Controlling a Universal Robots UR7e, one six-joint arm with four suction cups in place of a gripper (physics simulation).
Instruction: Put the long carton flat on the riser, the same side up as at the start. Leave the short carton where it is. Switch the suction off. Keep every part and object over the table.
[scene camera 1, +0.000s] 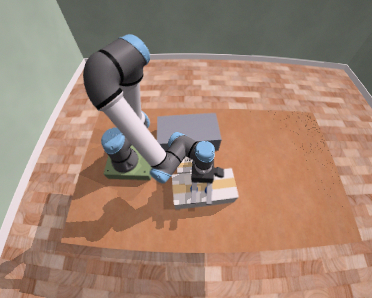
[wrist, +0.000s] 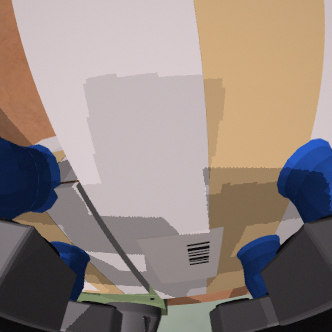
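Pixels of known places: end effector, tool point: (wrist: 165, 206); arm's base, origin of the base link: (scene camera 1: 125, 160) (wrist: 132, 308).
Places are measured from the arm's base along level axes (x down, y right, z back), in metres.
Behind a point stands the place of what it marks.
Observation:
The long carton (scene camera 1: 227, 193) {z -0.564, x -0.038, y 0.140 m} (wrist: 140, 45), white with a tan tape stripe and a barcode label, lies flat on the brown table top. The short carton (scene camera 1: 185, 168) {z -0.347, x -0.038, y 0.027 m} (wrist: 105, 260) {z -0.389, x -0.038, y 0.025 m} lies beside it on the riser side, partly hidden under the wrist. The grey riser (scene camera 1: 188, 128) {z -0.337, x -0.054, y -0.218 m} stands behind the cartons. My gripper (scene camera 1: 201, 190) (wrist: 167, 205) {z -0.435, x -0.025, y 0.067 m} is down at the long carton's top, with its right-hand blue cups in the wrist view pressed on it; it is shut on the long carton. The left-hand cups are near the seam between the cartons; their exact contact is hidden.
The green base plate (scene camera 1: 127, 175) {z -0.033, x 0.008, y 0.083 m} (wrist: 120, 298) {z -0.105, x 0.001, y -0.015 m} with my arm's base stands left of the cartons. The arm's forearm and wrist pass just in front of the riser. The brown table top (scene camera 1: 285, 200) {z -0.916, x 0.067, y 0.125 m} (wrist: 22, 65) {z -0.523, x 0.066, y -0.079 m} extends right and in front of the long carton.

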